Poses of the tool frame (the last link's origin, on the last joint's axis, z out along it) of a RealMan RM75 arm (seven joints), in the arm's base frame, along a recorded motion.
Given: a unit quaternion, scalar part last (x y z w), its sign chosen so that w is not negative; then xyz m.
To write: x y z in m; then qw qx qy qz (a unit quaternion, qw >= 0). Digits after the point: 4 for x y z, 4 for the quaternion.
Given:
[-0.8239 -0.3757 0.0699 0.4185 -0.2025 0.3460 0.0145]
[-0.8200 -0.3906 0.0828 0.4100 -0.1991 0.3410 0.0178]
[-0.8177 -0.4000 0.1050 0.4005 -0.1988 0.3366 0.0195]
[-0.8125 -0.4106 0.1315 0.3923 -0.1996 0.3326 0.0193]
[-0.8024 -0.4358 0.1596 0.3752 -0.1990 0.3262 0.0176]
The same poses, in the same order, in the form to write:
[-0.2025 0.3460 0.0145 0.4185 -0.8239 -0.3757 0.0699]
[-0.1991 0.3410 0.0178 0.4100 -0.8200 -0.3906 0.0828]
[-0.1988 0.3366 0.0195 0.4005 -0.8177 -0.4000 0.1050]
[-0.1996 0.3326 0.0193 0.3923 -0.8125 -0.4106 0.1315]
[-0.1990 0.3262 0.0176 0.3752 -0.8024 -0.4358 0.1596]

